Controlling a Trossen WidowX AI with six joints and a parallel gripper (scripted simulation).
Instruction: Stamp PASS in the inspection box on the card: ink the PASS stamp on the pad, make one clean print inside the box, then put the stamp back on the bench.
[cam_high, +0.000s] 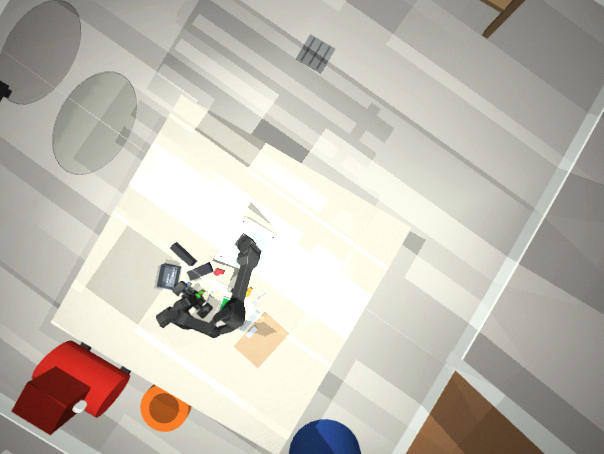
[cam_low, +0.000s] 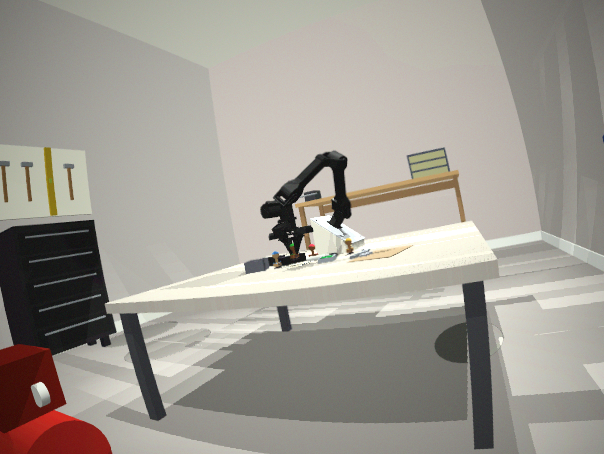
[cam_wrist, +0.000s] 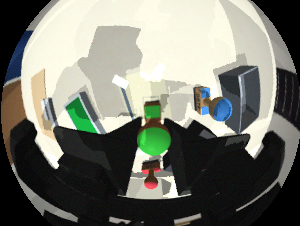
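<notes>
Right now my gripper tip is 80 mm to the left of the blue-knobbed stamp, 20 mm short of it and 20 mm above it. Round my gripper tip: green ink pad (130 mm to the left, 40 mm below, 20 mm behind); then red-knobbed stamp (140 mm behind, 20 mm below); then green-knobbed stamp (right at my gripper tip).
</notes>
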